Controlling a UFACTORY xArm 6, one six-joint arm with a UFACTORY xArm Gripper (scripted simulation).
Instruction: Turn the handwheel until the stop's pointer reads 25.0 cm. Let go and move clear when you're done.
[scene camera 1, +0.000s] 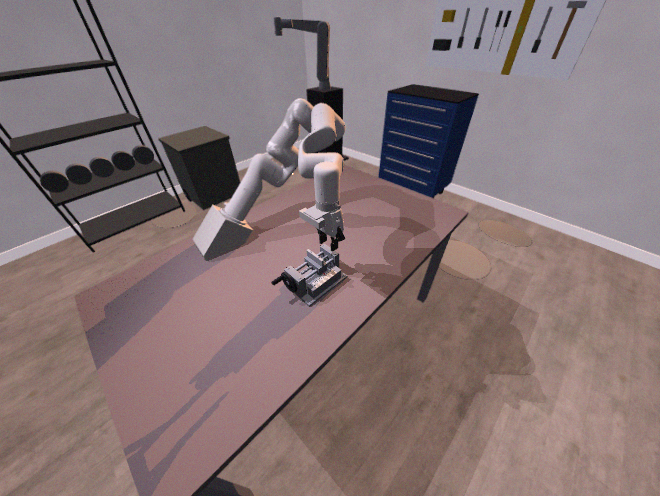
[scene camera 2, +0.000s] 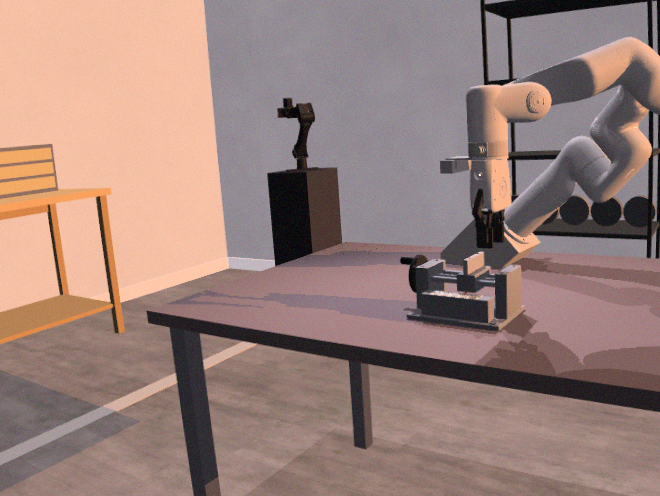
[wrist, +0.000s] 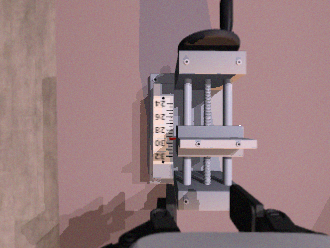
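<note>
Sliding stop block (wrist: 223, 141), visible. Gripper (scene camera 2: 490, 244) (scene camera 1: 328, 245) (wrist: 201, 200), visible.
</note>
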